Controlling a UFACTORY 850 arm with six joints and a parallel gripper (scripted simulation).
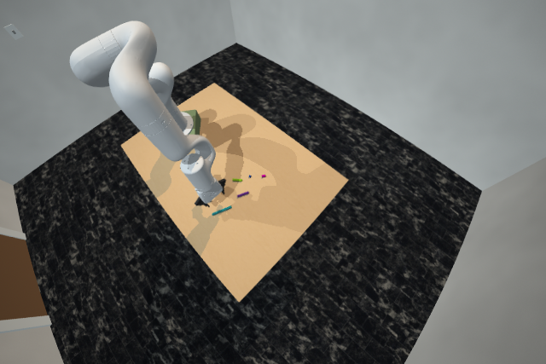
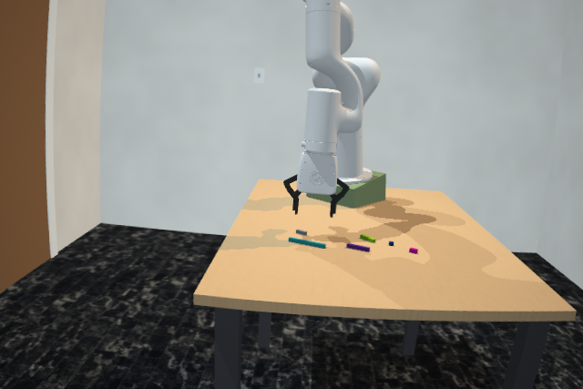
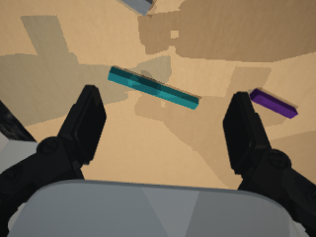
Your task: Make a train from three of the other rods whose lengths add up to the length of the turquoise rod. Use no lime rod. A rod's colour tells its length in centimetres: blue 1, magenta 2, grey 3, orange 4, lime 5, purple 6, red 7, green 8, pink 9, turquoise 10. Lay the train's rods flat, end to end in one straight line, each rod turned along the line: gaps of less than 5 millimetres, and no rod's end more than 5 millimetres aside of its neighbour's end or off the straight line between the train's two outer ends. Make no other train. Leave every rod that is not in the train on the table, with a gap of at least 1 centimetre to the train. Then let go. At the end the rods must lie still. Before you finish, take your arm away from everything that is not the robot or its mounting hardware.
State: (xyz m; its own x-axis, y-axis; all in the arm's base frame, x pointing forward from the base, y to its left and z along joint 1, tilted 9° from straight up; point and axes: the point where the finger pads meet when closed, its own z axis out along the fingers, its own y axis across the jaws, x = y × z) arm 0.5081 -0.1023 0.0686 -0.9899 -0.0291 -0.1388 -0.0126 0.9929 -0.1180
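The blue rod lies 210 mm to the left of my hand and 70 mm below it. Also, from my hand: grey rod: 70 mm below, 40 mm behind, 30 mm to the right; then purple rod: 120 mm to the left, 70 mm below, 50 mm ahead; then turquoise rod: 70 mm below, 40 mm ahead, 10 mm to the right.
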